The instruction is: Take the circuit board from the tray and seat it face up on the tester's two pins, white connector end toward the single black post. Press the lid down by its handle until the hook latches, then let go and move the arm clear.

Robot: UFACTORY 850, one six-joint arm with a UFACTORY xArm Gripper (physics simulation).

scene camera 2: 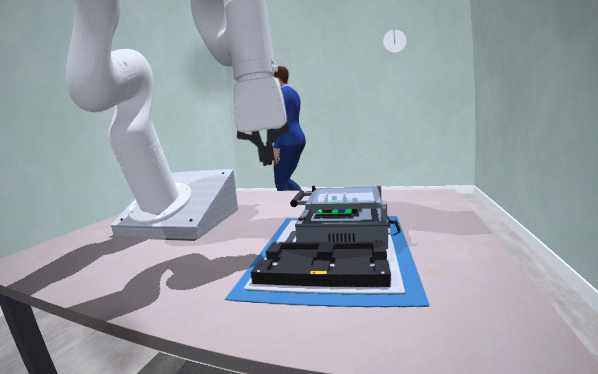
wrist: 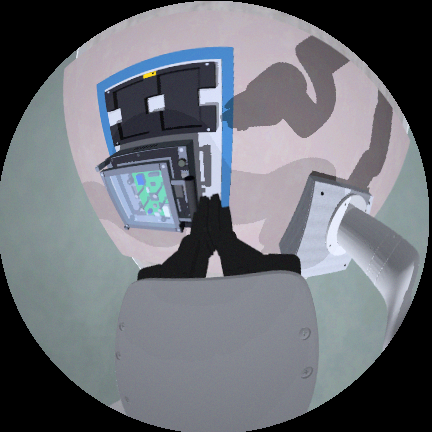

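The green circuit board [scene camera 2: 327, 211] [wrist: 150, 192] lies in the tester [scene camera 2: 310, 233] [wrist: 172, 155], beneath the clear lid [scene camera 2: 367, 195] [wrist: 120, 197]. Its connector end and the pins are too small to tell. The lid stands above the base with a gap in the scene view; no latched hook can be made out. The lid's dark handle [scene camera 2: 297, 202] [wrist: 190, 197] sticks out on the robot's side. The black tray [scene camera 2: 280, 277] [wrist: 180, 110] holds no board. My gripper [scene camera 2: 266, 162] [wrist: 212, 206] is shut and empty, above and to the robot's side of the handle, apart from it.
The tester and tray stand on a white board over a blue mat [scene camera 2: 417, 295] [wrist: 227, 75]. The robot's base wedge [scene camera 2: 217, 210] [wrist: 305, 215] stands on the table's left in the scene view. A person in blue [scene camera 2: 292, 120] stands behind the table.
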